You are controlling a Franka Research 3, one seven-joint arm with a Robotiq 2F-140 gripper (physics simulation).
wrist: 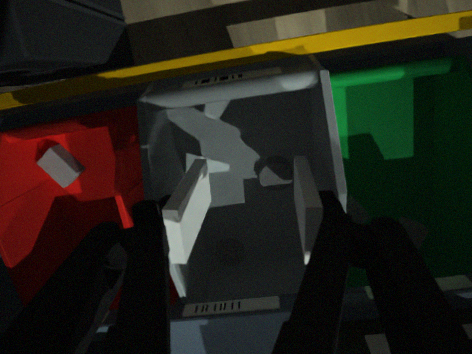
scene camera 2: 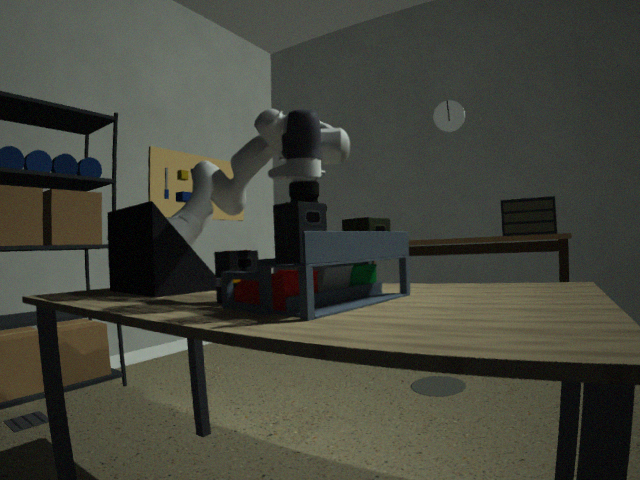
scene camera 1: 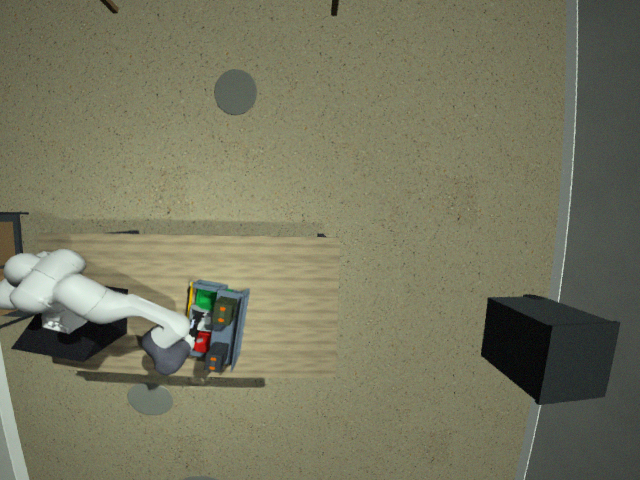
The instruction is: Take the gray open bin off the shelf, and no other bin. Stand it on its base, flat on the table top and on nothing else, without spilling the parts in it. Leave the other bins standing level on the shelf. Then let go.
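Note:
The gray open bin (scene camera 1: 205, 322) (scene camera 2: 333, 279) (wrist: 230, 235) is between the red bin (scene camera 1: 202, 341) (scene camera 2: 285, 290) (wrist: 95, 145) and the green bin (scene camera 1: 205, 298) (scene camera 2: 363, 273) (wrist: 380, 120) at the shelf (scene camera 1: 223, 336) (scene camera 2: 356, 246). In the wrist view its front end looks raised and tilted up, partly over the yellow strip. My gripper (wrist: 250, 179) has both fingers inside the gray bin, spread against its side walls, and holds it from within. A rounded part shows on its floor. The fingers are hidden in both scene views.
Dark boxes (scene camera 1: 223, 311) (scene camera 1: 216, 356) (scene camera 2: 366, 224) (scene camera 2: 299, 232) stand on the shelf's top. Another dark box (scene camera 2: 236, 260) (wrist: 60, 40) stands beside the shelf's front. A yellow strip (wrist: 225, 52) runs along the shelf front. The wooden table (scene camera 1: 294, 310) (scene camera 2: 491, 320) extends behind the shelf.

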